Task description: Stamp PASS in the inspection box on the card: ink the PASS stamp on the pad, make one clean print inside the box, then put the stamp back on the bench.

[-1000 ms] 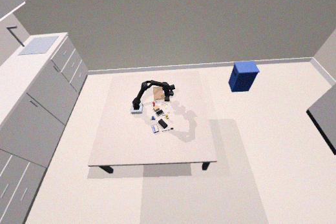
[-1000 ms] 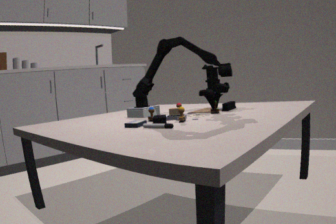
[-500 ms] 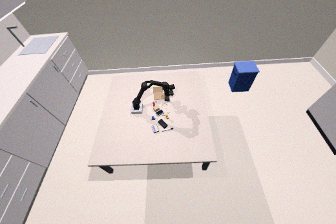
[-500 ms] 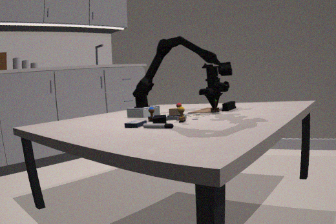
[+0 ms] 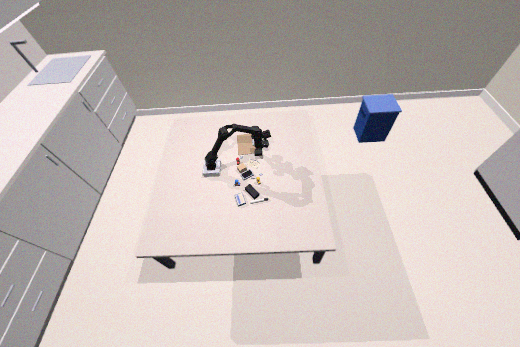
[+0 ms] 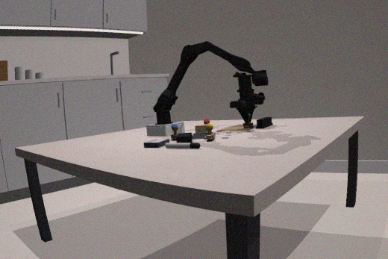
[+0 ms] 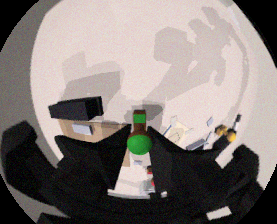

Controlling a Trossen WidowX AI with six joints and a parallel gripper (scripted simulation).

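Right now the ink pad is 9 cm behind my gripper tip, 20 cm to the right of it and 3 cm below it. Round my gripper tip: pale card: 5 cm behind, 9 cm to the right, 4 cm below; then black block: 14 cm to the left, 2 cm below; then green-knobbed stamp: right at my gripper tip.
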